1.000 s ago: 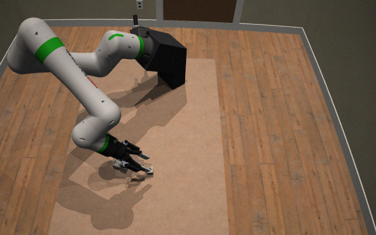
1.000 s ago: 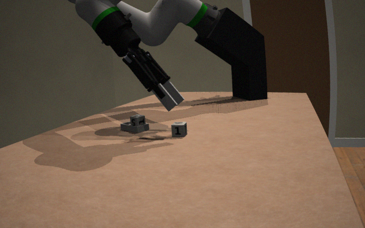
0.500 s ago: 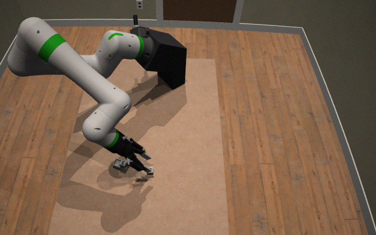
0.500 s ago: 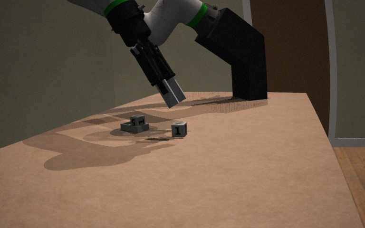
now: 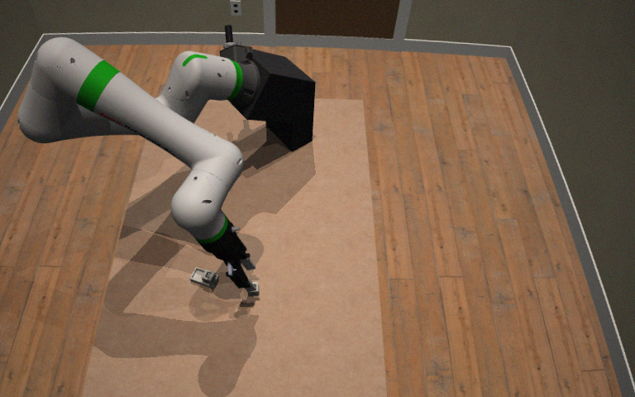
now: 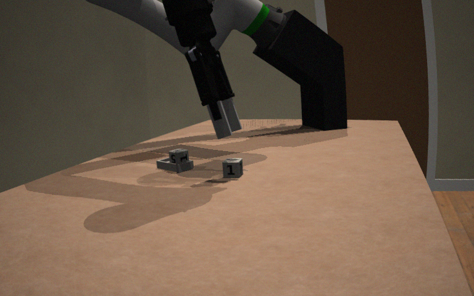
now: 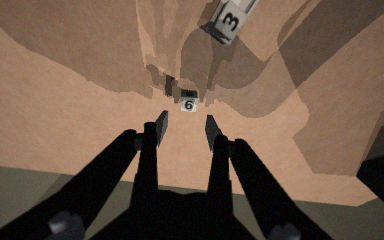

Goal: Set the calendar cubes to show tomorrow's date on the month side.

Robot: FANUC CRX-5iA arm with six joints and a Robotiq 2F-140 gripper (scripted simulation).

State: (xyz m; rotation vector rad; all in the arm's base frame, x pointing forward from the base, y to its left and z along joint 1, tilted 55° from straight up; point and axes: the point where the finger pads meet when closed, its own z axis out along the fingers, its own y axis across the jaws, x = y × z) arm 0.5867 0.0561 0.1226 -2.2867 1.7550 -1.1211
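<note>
Right now the grey number cube is 10 mm to the left of my hand and 100 mm below it. The rest, counted from my hand: grey calendar tray 60 mm behind, 140 mm to the right, 100 mm below.
</note>
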